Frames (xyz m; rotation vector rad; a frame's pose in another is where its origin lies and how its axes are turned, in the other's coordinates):
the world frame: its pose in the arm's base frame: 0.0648 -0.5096 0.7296 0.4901 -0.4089 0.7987
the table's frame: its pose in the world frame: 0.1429 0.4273 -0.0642 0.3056 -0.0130 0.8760
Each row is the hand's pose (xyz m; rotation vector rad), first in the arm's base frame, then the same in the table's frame.
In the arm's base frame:
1: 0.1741 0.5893 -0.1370 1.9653 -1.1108 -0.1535
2: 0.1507 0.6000 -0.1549 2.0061 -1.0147 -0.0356
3: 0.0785 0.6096 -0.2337 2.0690 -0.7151 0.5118
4: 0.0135 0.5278 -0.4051 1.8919 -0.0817 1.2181
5: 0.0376 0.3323 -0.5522 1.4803 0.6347 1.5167
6: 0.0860 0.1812 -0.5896 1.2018 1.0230 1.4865
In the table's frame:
1: -0.1629 -0.4563 -1.1839 0.0166 -1.8332 -0.9905
2: -0.1620 -0.4353 -1.2071 0.1286 -1.7547 -0.9545
3: -0.1918 -0.3648 -1.2823 0.4632 -1.4136 -0.6962
4: -0.3503 -0.2785 -1.3702 0.8872 -0.7606 -0.4135
5: -0.5947 -0.2545 -1.3570 1.1944 -0.0719 -0.3698
6: -0.7402 -0.2672 -1.2846 1.3265 0.3108 -0.4559

